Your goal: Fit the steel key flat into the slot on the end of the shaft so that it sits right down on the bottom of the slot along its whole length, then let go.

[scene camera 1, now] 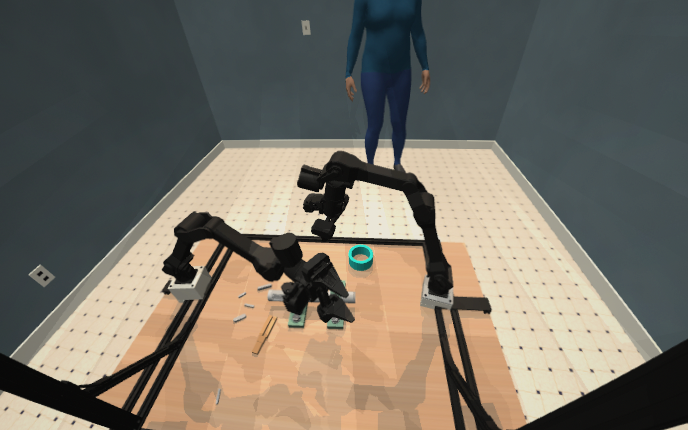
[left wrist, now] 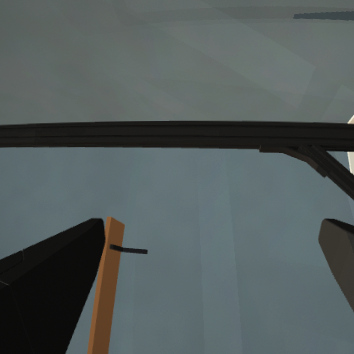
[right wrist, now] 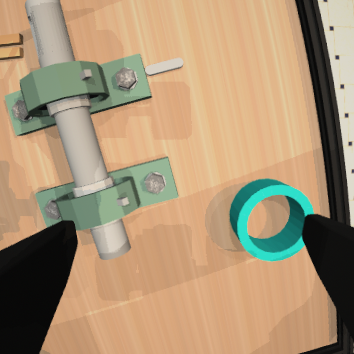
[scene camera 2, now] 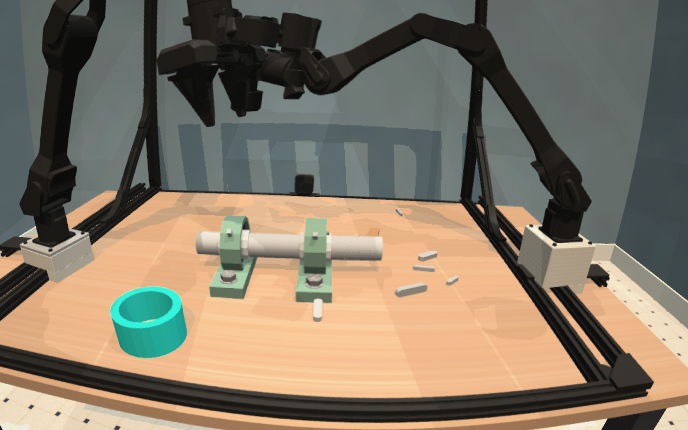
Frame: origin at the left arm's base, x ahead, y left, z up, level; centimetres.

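Seen in the pictures: left gripper, fingertip midpoint: (scene camera 1: 350, 309) (left wrist: 213, 230); right gripper, fingertip midpoint: (right wrist: 191, 229) (scene camera 2: 227, 121); left arm's base at its link origin: (scene camera 1: 186, 276) (scene camera 2: 560, 235); right arm's base at its link origin: (scene camera 1: 438, 288) (scene camera 2: 54, 238).
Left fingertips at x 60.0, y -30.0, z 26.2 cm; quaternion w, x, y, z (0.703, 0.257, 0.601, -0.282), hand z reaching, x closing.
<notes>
Offsets run from my left fingertips to a thing's middle.
The grey shaft @[dz -30.7, dx -13.4, dy +22.8 cm] (scene camera 1: 275, 295) (scene camera 2: 276, 245) (right wrist: 80, 145) lies level through two green bearing stands. No slot can be made out clearly. One light grey key @[dz -35.2, dx -17.9, dy +34.9 cm] (scene camera 2: 317, 310) (right wrist: 165, 66) lies flat on the table beside a stand's foot. Several more grey keys lie loose past the shaft end, among them a long one (scene camera 2: 411, 289) (scene camera 1: 239, 318); which is the task's key I cannot tell. My left gripper (scene camera 1: 350, 308) (left wrist: 213, 230) is open and empty, raised above the shaft; its fingers are mostly hidden in scene camera 2. My right gripper (scene camera 2: 225, 120) (right wrist: 191, 229) is open and empty, high above the table.
A turquoise ring @[dz -33.2, dx +5.3, dy +41.7 cm] (scene camera 1: 360, 265) (scene camera 2: 152, 338) (right wrist: 239, 220) stands on the table near the black frame rail (scene camera 2: 304, 405). A tan two-pronged tool @[dz -35.0, dx -29.2, dy +11.8 cm] (scene camera 1: 261, 339) (right wrist: 11, 52) lies near the stands. One small key @[dz -35.3, dx -39.1, dy -6.2 cm] (scene camera 1: 218, 396) (scene camera 2: 399, 211) lies farther away. The two arms overlap in scene camera 2.
</notes>
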